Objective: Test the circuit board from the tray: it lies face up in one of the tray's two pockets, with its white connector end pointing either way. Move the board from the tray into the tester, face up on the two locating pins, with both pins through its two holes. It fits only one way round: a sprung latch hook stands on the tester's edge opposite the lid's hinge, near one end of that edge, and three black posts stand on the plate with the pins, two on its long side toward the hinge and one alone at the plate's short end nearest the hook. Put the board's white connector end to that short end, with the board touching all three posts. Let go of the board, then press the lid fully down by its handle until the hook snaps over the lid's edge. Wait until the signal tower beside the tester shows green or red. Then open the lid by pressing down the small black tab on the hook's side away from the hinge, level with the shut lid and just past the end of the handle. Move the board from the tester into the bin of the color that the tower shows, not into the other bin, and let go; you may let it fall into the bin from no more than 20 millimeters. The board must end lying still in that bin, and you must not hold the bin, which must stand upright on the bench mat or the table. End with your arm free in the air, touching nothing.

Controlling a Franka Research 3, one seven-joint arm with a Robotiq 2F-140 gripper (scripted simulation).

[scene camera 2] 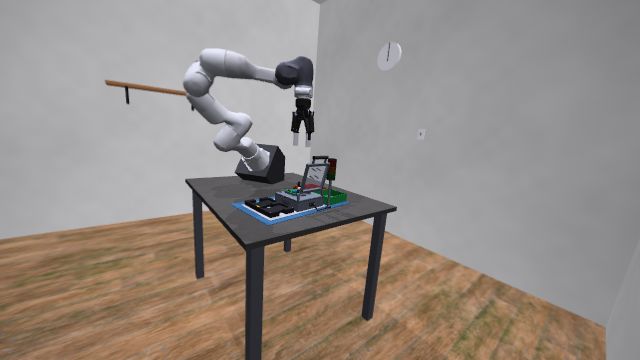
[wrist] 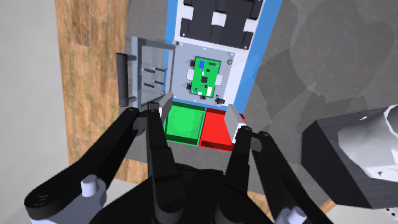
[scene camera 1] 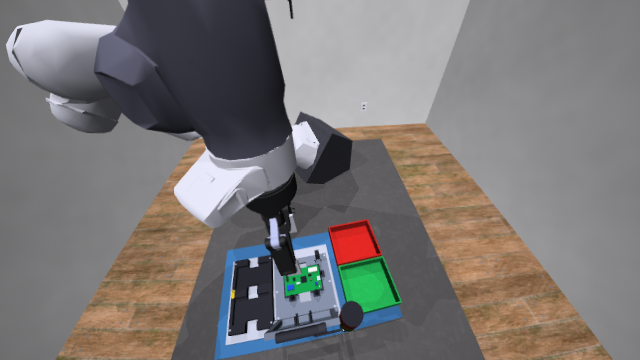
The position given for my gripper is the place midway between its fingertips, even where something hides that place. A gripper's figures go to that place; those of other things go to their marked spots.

Labels:
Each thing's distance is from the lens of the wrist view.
my gripper [wrist: 199, 106]: 22 cm
green bin [wrist: 183, 124]: 58 cm
red bin [wrist: 214, 134]: 60 cm

